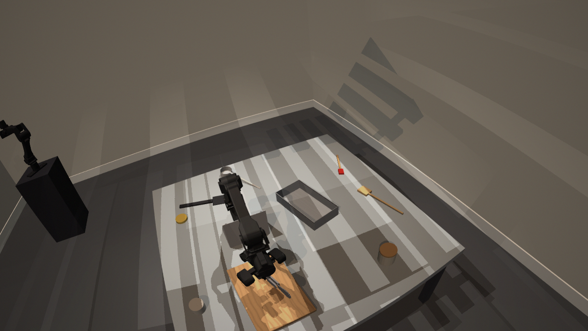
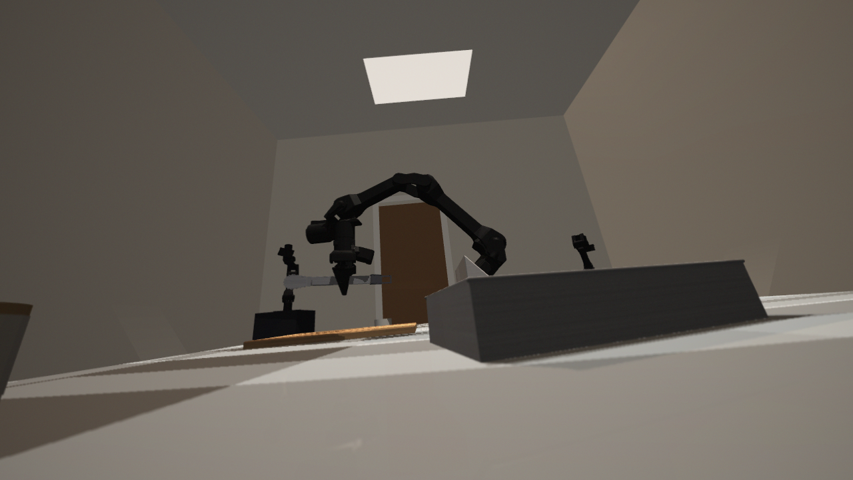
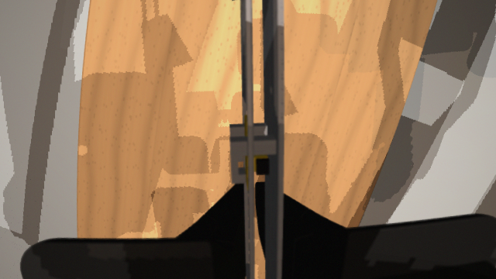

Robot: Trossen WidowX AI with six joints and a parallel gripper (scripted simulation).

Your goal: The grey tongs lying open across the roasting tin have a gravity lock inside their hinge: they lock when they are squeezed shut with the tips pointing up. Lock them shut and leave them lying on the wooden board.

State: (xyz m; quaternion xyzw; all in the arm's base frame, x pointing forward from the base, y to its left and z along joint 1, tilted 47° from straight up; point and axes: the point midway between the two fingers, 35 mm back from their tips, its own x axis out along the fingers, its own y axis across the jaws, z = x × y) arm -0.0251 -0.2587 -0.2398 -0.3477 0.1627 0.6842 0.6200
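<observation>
Now: gripper tip 10 cm above the wooden board and 1 cm to the right of it. Round my gripper tip: wood-lidded canister: 51 cm ahead, 11 cm to the right, 7 cm below; roasting tin: 39 cm to the left, 38 cm ahead, 8 cm below; small white puck: 30 cm behind, 9 cm below, 5 cm to the left.
</observation>
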